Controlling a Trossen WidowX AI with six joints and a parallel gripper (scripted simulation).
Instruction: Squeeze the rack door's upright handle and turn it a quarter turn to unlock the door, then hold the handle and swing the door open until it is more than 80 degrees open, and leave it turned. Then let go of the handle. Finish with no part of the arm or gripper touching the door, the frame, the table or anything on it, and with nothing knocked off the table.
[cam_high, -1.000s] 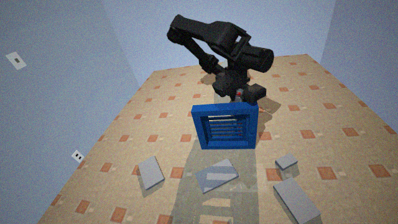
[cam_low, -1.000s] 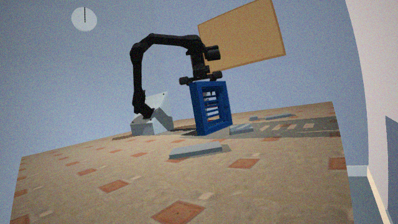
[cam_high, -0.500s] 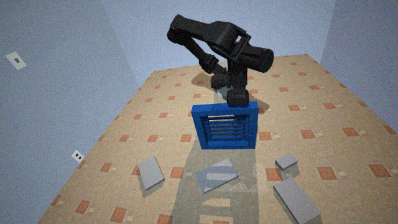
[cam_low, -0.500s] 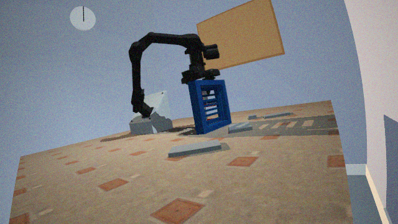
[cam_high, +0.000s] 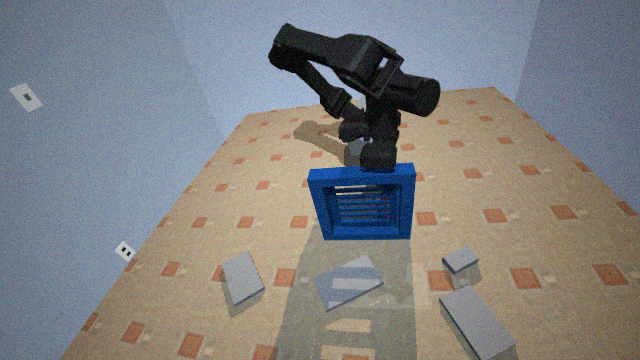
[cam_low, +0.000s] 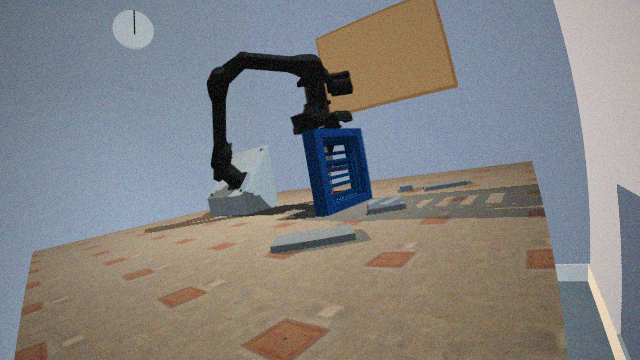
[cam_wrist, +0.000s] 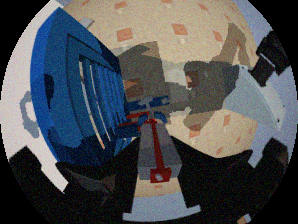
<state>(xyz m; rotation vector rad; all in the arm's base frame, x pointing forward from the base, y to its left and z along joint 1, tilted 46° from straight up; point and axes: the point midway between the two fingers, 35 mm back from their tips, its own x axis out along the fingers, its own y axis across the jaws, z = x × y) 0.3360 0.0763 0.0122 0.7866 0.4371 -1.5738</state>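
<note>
Right now my gripper tip is 20 mm above the red handle and 10 mm to the left of it.
</note>
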